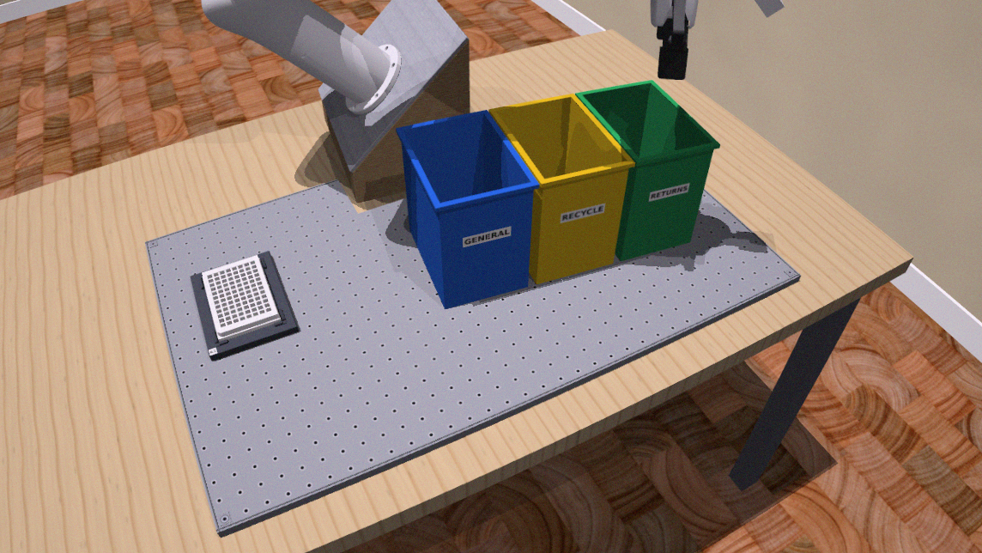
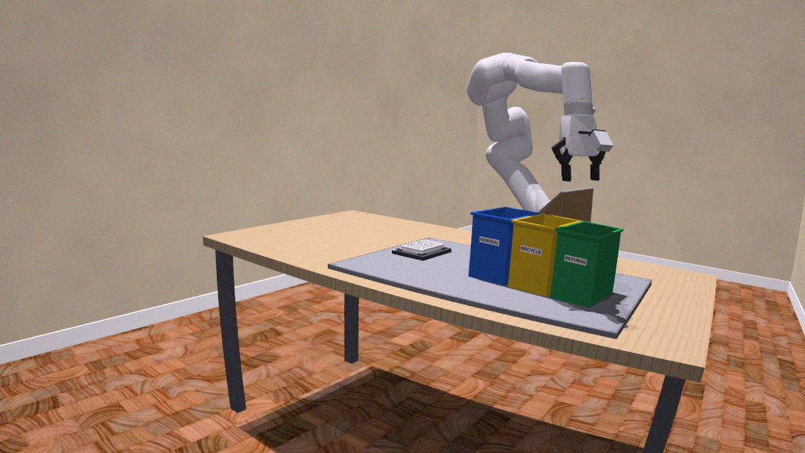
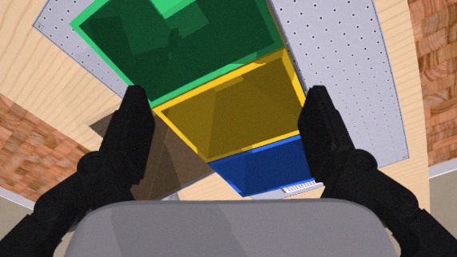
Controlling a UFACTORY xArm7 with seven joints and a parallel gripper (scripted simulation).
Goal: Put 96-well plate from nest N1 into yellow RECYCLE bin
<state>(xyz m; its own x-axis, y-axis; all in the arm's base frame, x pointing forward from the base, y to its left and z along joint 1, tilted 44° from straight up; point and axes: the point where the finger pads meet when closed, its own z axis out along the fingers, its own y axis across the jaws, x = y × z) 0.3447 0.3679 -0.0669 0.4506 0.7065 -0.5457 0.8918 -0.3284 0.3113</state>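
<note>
My hand is 570 mm to the left of the white 96-well plate, 290 mm above it and 40 mm past it. Also, from my hand: blue general bin 250 mm to the right, 220 mm below, 40 mm behind; yellow recycle bin 220 mm below, 120 mm to the right, 50 mm behind; green returns bin 220 mm below, 60 mm behind, 20 mm to the left.
</note>
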